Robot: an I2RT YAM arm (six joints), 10 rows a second.
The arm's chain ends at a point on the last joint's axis. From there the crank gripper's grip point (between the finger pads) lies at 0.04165 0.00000 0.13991 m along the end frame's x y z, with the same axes.
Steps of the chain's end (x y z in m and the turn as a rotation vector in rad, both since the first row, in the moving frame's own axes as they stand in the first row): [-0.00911 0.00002 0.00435 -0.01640 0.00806 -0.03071]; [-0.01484 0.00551 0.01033 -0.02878 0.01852 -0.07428]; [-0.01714 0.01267 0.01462 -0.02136 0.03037 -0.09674]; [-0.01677 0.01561 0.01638 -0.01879 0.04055 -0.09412]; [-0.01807 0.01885 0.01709 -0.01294 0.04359 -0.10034]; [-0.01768 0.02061 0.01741 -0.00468 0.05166 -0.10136]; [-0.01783 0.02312 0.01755 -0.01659 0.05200 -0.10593]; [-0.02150 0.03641 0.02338 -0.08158 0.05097 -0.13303]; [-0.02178 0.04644 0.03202 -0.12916 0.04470 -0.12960]
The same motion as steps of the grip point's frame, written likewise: [-0.00797 0.00102 0.00400 -0.01640 0.00806 -0.03071]; [-0.01222 0.00633 0.00952 -0.02878 0.01852 -0.07428]; [-0.01297 0.01141 0.01330 -0.02136 0.03037 -0.09674]; [-0.01120 0.01404 0.01459 -0.01879 0.04055 -0.09412]; [-0.01214 0.01617 0.01516 -0.01294 0.04359 -0.10034]; [-0.01070 0.01668 0.01508 -0.00468 0.05166 -0.10136]; [-0.01074 0.02063 0.01522 -0.01659 0.05200 -0.10593]; [-0.01406 0.04170 0.02085 -0.08158 0.05097 -0.13303]; [-0.01479 0.05851 0.02921 -0.12916 0.04470 -0.12960]
